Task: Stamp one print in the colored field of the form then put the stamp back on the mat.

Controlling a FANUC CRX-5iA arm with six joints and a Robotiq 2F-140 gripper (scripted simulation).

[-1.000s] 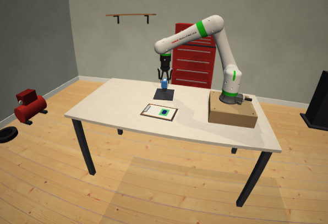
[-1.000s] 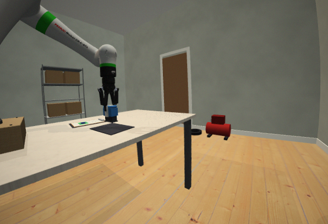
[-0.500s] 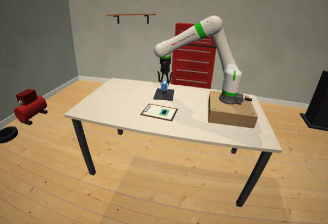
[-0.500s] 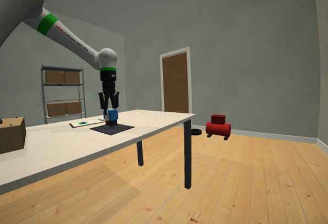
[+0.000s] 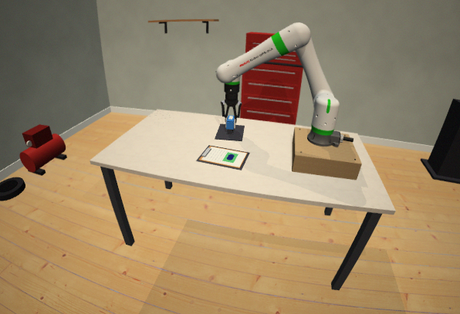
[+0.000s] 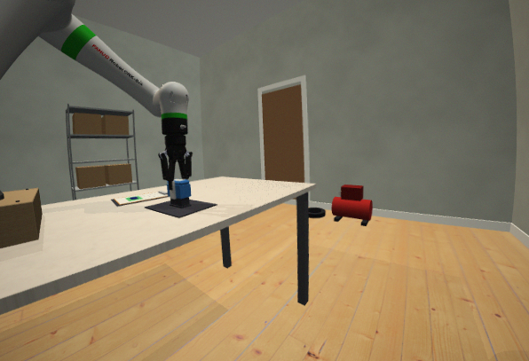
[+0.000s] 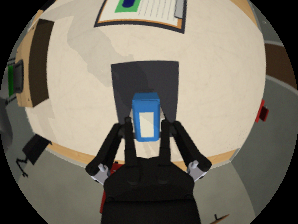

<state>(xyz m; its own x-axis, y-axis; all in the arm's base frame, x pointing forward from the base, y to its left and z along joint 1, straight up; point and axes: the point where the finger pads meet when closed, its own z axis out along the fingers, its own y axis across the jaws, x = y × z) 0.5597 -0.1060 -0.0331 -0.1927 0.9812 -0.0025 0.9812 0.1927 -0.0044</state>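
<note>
Now: hand 2 cm above the blue stamp. Round my hand: dark mat: 7 cm below.
</note>
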